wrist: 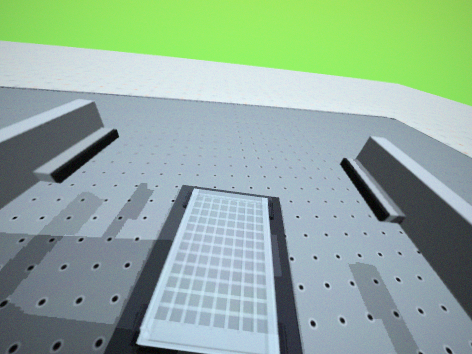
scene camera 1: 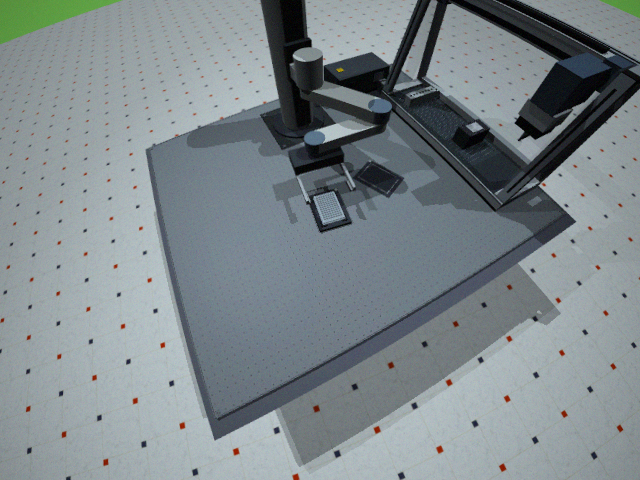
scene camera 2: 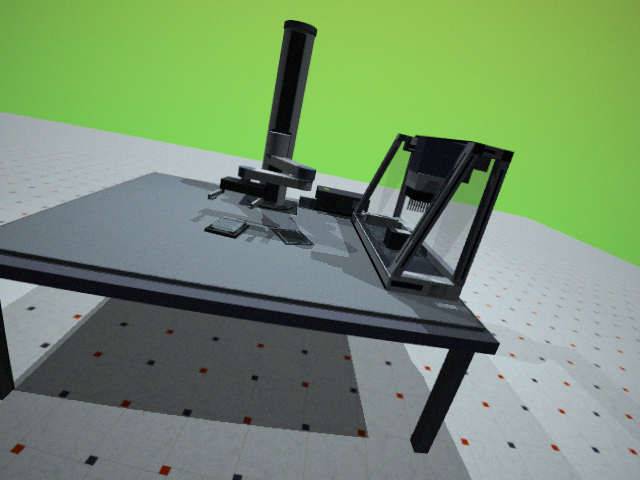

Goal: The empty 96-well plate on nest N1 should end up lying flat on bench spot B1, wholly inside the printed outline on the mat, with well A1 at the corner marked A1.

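Observation:
The pale 96-well plate lies flat on the dark nest N1. My gripper is open and empty, raised above the bench, with its fingers pointing over the nest. In the wrist view the fingers stand wide apart, one to each side of the plate's long sides, and the plate's far end lies below and between them. The dark mat of spot B1 lies beside the nest with its thin printed outline. Its A1 mark is not legible.
The arm's column stands behind the nest. A black box stands to its right. A framed machine with a raised head and a small dark block is at the right.

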